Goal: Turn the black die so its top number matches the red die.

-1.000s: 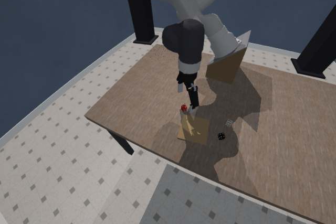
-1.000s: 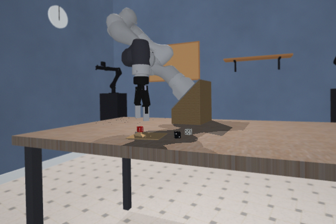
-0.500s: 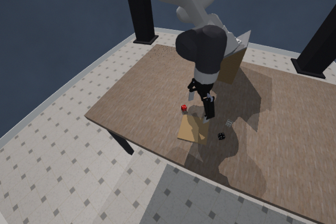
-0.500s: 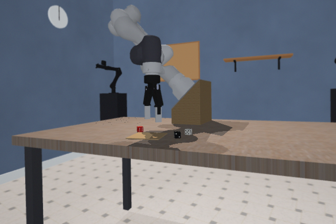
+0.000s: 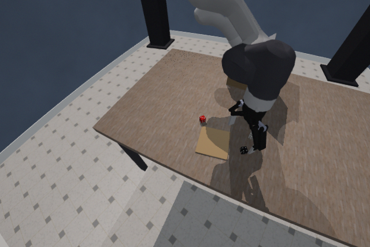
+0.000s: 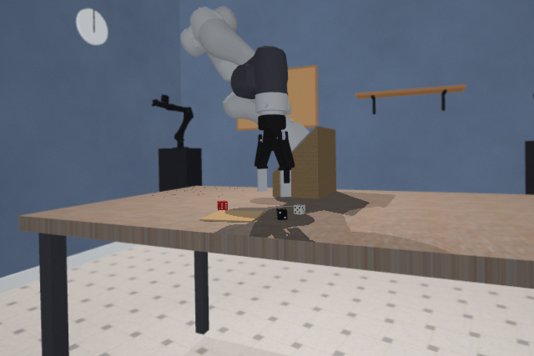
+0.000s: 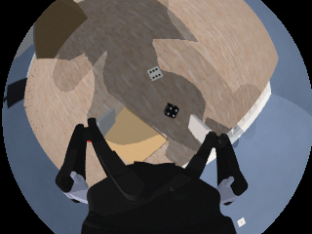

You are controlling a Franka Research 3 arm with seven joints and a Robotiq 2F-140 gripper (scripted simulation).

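Right now my hand is 6 cm above the black die, 3 cm to the right of it and 3 cm short of it. The rest, counted from my hand: white die: 6 cm to the left, 6 cm below, 5 cm behind; red die: 18 cm to the right, 8 cm behind, 6 cm below; tan mat: 10 cm to the right, 7 cm below, 2 cm ahead.
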